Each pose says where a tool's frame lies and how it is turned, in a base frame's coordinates. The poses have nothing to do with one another.
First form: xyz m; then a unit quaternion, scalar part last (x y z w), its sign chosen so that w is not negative.
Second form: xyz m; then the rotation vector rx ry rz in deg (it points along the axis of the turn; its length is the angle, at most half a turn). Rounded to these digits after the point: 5 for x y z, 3 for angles.
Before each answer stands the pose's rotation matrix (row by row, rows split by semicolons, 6 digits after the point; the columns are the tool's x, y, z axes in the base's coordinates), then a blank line. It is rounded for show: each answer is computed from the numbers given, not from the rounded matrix.
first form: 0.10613 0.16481 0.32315 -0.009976 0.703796 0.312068 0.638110
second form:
-0.185432 -0.412310 0.891973; 0.384226 0.805028 0.451996; -0.904426 0.426533 0.009142

0.10613 0.16481 0.32315 -1.305 92.047 40.814
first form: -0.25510 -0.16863 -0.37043 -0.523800 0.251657 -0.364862 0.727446
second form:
0.607089 0.267199 0.748363; -0.794471 0.185018 0.578432; 0.016096 -0.945713 0.324604

-0.25510 -0.16863 -0.37043 -66.150 31.781 -46.078
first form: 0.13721 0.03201 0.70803 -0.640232 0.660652 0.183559 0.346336
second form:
0.059691 -0.973087 0.222574; -0.718794 0.112819 0.686008; -0.692655 -0.200933 -0.692715

0.13721 0.03201 0.70803 -95.186 98.222 27.291
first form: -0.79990 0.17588 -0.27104 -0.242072 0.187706 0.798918 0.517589
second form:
-0.347006 -0.917898 -0.192482; 0.736145 -0.393737 0.550511; -0.581100 0.049336 0.812335

-0.79990 0.17588 -0.27104 -33.288 25.812 109.860
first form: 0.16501 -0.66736 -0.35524 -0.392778 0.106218 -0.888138 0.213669
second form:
-0.600142 0.296095 0.743073; -0.462975 -0.886127 -0.020824; 0.652291 -0.356521 0.668886

0.16501 -0.66736 -0.35524 -62.450 16.888 -141.211
